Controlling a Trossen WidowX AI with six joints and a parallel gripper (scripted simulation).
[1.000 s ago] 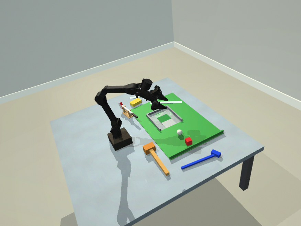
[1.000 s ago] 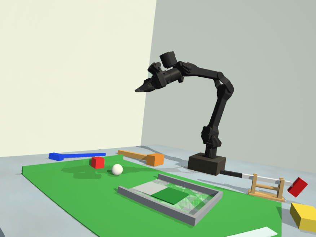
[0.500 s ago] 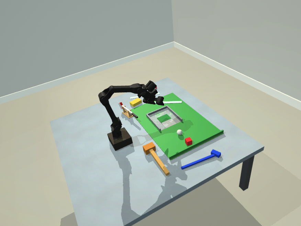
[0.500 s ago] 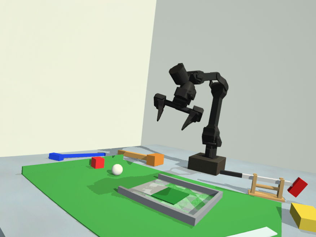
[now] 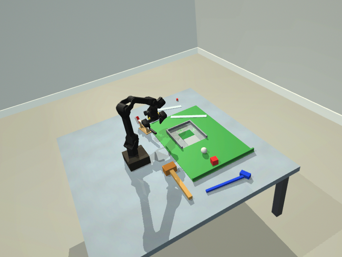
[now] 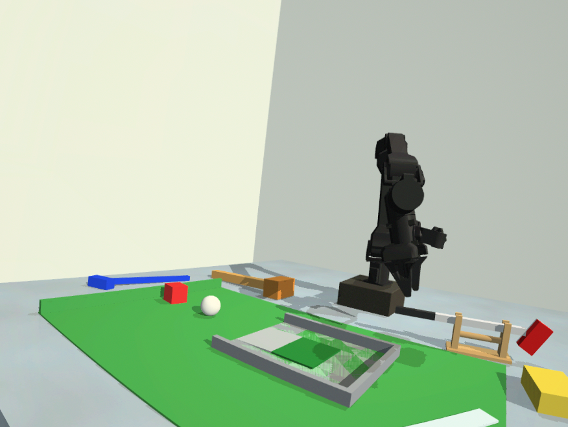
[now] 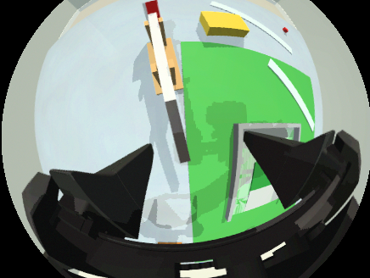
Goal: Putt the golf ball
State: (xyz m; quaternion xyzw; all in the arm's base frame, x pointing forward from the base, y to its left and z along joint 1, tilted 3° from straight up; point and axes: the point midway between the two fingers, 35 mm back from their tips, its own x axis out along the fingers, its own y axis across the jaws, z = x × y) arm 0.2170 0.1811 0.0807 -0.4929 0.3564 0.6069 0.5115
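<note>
My gripper tip is 11 cm to the right of the red putter, 6 cm past it and 5 cm above it. Also, from my gripper tip: yellow block 26 cm to the left, 9 cm below, 5 cm ahead; then green mat 26 cm ahead, 14 cm to the right, 10 cm below; then wooden stand 13 cm to the left, 7 cm below, 6 cm behind.
</note>
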